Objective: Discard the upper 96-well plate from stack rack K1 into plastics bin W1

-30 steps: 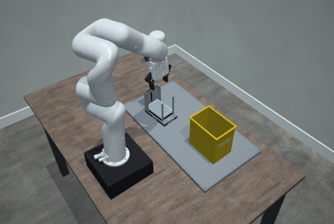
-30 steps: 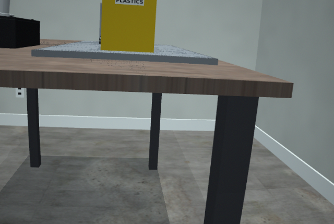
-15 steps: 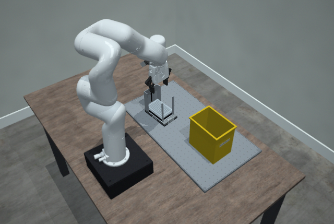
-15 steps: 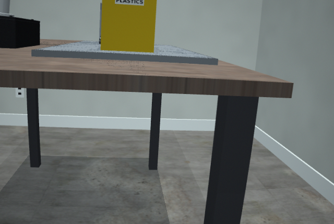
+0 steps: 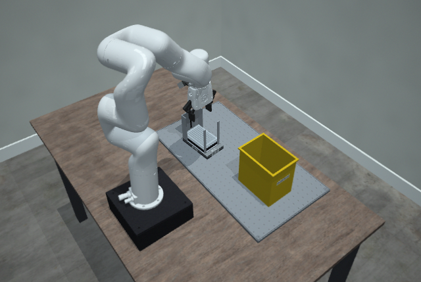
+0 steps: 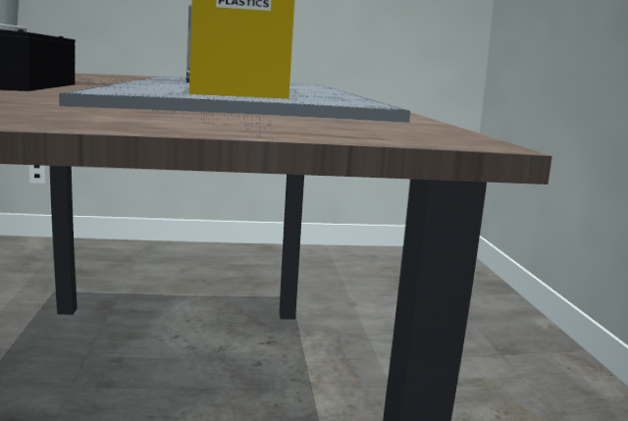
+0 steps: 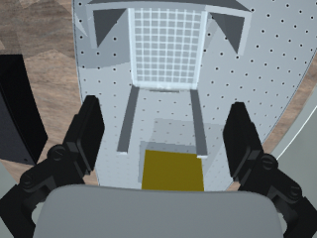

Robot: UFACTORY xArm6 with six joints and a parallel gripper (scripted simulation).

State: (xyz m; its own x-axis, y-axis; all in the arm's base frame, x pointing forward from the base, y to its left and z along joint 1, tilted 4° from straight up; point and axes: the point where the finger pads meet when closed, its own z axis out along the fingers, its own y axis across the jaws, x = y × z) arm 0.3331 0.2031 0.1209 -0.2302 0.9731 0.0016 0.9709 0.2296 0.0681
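The white 96-well plate lies 130 mm below my hand. Also, from my hand: black plate: 140 mm below; then yellow plastics bin W1: 100 mm ahead, 330 mm to the right, 80 mm below.
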